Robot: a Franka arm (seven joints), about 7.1 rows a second.
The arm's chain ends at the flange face. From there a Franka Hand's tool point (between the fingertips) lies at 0.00 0.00 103.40 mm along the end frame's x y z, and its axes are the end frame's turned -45 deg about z.
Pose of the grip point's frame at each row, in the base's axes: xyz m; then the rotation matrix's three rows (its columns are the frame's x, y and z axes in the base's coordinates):
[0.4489 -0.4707 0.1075], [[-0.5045 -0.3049 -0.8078], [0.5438 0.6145 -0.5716], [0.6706 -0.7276 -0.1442]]
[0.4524 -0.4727 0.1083], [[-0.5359 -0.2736 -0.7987], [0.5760 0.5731 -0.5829], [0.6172 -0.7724 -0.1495]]
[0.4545 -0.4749 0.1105], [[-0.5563 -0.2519 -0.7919], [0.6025 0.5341 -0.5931], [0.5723 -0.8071 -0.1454]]
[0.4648 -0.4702 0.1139], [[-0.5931 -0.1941 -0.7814], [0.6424 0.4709 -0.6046], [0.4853 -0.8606 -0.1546]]
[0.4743 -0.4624 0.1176], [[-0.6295 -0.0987 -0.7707], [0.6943 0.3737 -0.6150], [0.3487 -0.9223 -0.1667]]
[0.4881 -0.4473 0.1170], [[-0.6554 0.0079 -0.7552], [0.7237 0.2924 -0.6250], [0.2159 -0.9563 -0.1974]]
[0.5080 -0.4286 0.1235], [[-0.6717 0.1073 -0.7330], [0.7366 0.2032 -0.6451], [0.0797 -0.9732 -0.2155]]
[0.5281 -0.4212 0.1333], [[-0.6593 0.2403 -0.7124], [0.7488 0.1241 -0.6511], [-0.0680 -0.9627 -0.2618]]
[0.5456 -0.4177 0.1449], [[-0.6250 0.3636 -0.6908], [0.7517 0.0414 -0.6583], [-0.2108 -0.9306 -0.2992]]
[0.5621 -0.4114 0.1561], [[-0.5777 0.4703 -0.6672], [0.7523 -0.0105 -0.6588], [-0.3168 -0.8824 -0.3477]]
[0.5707 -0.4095 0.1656], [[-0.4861 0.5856 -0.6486], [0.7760 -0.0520 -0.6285], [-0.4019 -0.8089 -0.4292]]
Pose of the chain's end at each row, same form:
[0.5324 -0.4116 0.1224], [[-0.5723 0.1411 -0.8078], [0.8190 0.0500 -0.5716], [-0.0403 -0.9887 -0.1442]]
[0.5350 -0.4124 0.1238], [[-0.5724 0.1855 -0.7987], [0.8125 -0.0021 -0.5829], [-0.1097 -0.9826 -0.1495]]
[0.5364 -0.4136 0.1255], [[-0.5715 0.2152 -0.7919], [0.8037 -0.0484 -0.5931], [-0.1660 -0.9754 -0.1454]]
[0.5456 -0.4077 0.1299], [[-0.5566 0.2821 -0.7814], [0.7872 -0.1213 -0.6046], [-0.2654 -0.9517 -0.1546]]
[0.5540 -0.3988 0.1348], [[-0.5149 0.3753 -0.7707], [0.7552 -0.2267 -0.6150], [-0.4056 -0.8987 -0.1667]]
[0.5662 -0.3827 0.1374], [[-0.4579 0.4690 -0.7552], [0.7185 -0.3050 -0.6250], [-0.5235 -0.8289 -0.1974]]
[0.5838 -0.3619 0.1458], [[-0.3991 0.5508 -0.7330], [0.6645 -0.3772 -0.6451], [-0.6318 -0.7445 -0.2155]]
[0.6018 -0.3539 0.1604], [[-0.2963 0.6361 -0.7124], [0.6172 -0.4417 -0.6511], [-0.7288 -0.6326 -0.2618]]
[0.6170 -0.3496 0.1758], [[-0.1848 0.6990 -0.6908], [0.5608 -0.5023 -0.6583], [-0.8071 -0.5090 -0.2992]]
[0.6311 -0.3433 0.1921], [[-0.0759 0.7410 -0.6672], [0.5245 -0.5394 -0.6588], [-0.8480 -0.3999 -0.3477]]
[0.6378 -0.3445 0.2100], [[0.0704 0.7578 -0.6486], [0.5119 -0.5855 -0.6285], [-0.8562 -0.2878 -0.4292]]

